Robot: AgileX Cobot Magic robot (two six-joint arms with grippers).
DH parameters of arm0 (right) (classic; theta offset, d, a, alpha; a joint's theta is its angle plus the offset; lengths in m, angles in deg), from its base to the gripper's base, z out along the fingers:
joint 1: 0 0.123 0 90
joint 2: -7.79 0 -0.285 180
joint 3: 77.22 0 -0.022 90
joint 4: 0 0.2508 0 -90
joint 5: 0 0 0.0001 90
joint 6: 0 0.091 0 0
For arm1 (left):
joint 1: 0 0.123 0 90
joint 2: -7.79 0 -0.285 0
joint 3: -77.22 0 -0.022 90
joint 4: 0 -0.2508 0 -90
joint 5: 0 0 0.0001 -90
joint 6: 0 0.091 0 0
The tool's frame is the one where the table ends.
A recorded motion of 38 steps. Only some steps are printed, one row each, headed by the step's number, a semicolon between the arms.
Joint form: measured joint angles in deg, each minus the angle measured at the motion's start. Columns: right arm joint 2, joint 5, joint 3, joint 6, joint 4, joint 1; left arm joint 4, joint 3, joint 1, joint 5, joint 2, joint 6.
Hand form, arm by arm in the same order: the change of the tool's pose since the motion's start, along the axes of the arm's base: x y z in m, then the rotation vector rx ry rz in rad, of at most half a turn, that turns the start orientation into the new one. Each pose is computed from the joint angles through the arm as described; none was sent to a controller.
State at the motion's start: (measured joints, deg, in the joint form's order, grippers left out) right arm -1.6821 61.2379 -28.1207 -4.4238 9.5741 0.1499; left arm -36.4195 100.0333 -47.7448 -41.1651 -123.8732 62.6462
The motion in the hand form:
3: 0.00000 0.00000 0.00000 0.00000 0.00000 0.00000; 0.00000 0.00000 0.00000 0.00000 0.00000 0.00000
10: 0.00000 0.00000 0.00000 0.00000 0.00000 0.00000; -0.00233 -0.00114 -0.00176 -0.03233 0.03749 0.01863
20: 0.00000 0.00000 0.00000 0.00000 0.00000 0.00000; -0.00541 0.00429 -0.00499 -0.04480 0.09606 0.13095
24: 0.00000 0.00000 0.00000 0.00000 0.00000 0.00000; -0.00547 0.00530 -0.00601 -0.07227 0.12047 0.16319
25: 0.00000 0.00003 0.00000 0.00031 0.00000 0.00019; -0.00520 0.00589 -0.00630 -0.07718 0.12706 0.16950
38: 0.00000 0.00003 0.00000 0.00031 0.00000 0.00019; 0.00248 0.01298 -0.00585 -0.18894 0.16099 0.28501
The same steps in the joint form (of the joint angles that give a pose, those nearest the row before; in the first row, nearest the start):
3: 0.00 0.00 0.00 0.00 0.00 0.00; 0.00 0.00 0.00 0.00 0.00 0.00
10: 0.00 0.00 0.00 0.00 0.00 0.00; 2.99 0.00 0.00 -0.12 0.00 -0.05
20: 0.00 0.00 0.00 0.00 0.00 0.00; 4.42 0.00 0.00 -4.43 0.00 -4.81
24: 0.00 0.00 0.00 0.00 0.00 0.00; 6.01 0.00 0.25 -4.67 0.00 -6.07
25: 0.00 0.00 0.00 0.00 0.02 0.00; 6.48 0.00 0.37 -4.74 0.00 -6.14
38: 0.00 0.00 0.00 0.00 0.02 0.00; 8.99 0.00 2.00 -3.56 0.13 -12.31

